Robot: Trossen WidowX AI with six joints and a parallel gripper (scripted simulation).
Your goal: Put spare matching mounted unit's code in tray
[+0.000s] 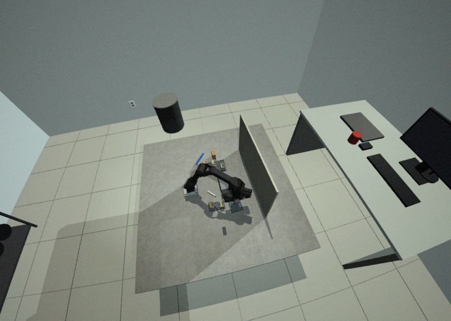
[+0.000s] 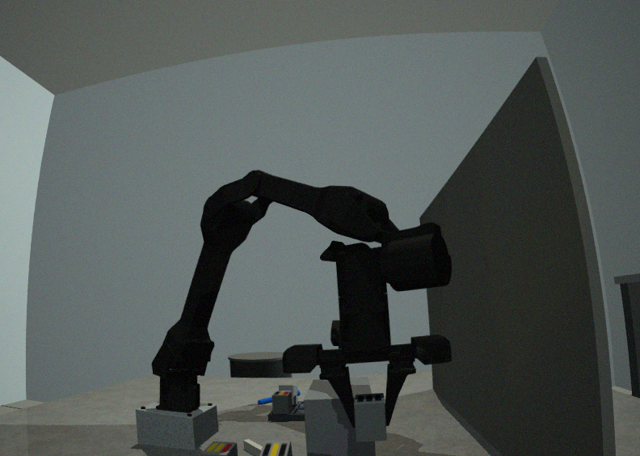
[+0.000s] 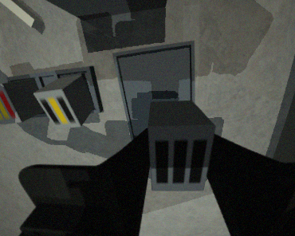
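My gripper tip is 10 mm past the dark grey tray, 10 mm to the right of it and 90 mm above it. The rest, counted from my gripper tip: grey spare block 20 mm above; mounted unit 20 mm behind, 200 mm to the left, 40 mm below; dark piece 160 mm behind, 160 mm to the right, 90 mm below.
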